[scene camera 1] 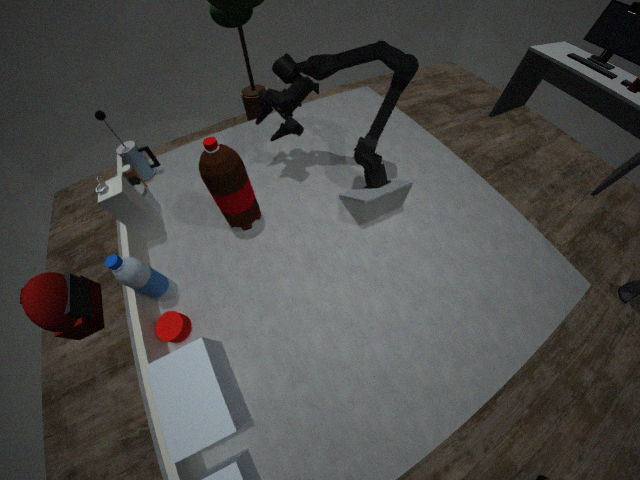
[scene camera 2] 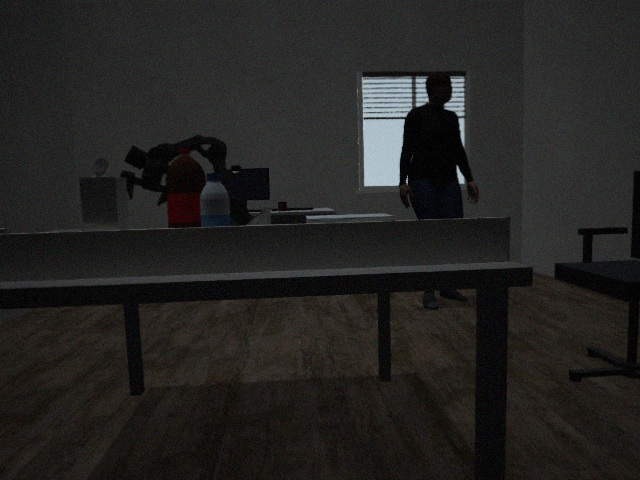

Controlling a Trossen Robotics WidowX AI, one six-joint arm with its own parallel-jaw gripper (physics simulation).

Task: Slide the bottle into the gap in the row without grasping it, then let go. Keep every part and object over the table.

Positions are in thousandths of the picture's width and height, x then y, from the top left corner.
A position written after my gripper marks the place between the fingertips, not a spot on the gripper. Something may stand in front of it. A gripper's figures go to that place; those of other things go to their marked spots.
Scene:
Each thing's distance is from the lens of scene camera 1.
my gripper (scene camera 1: 412, 276): 0.82 m
large brown bottle (scene camera 1: 348, 355): 0.57 m

